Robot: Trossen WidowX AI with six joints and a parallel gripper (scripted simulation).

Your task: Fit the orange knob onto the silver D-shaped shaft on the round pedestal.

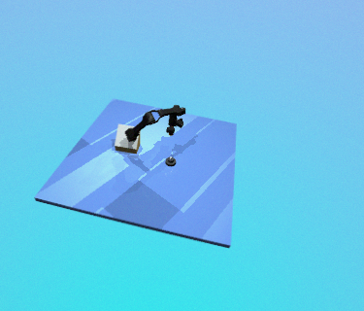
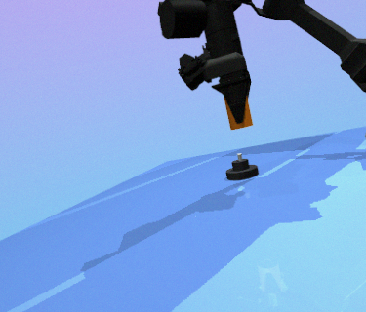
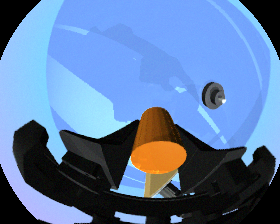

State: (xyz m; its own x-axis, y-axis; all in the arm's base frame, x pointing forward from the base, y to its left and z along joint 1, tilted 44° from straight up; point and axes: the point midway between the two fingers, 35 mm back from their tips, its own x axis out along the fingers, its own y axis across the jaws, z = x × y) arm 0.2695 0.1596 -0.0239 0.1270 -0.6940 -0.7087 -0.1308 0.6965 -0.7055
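Now: the silver shaft 60 mm ahead of my gripper tip, 180 mm to the right of it and 110 mm below it. Round my gripper tip: orange knob 30 mm above.
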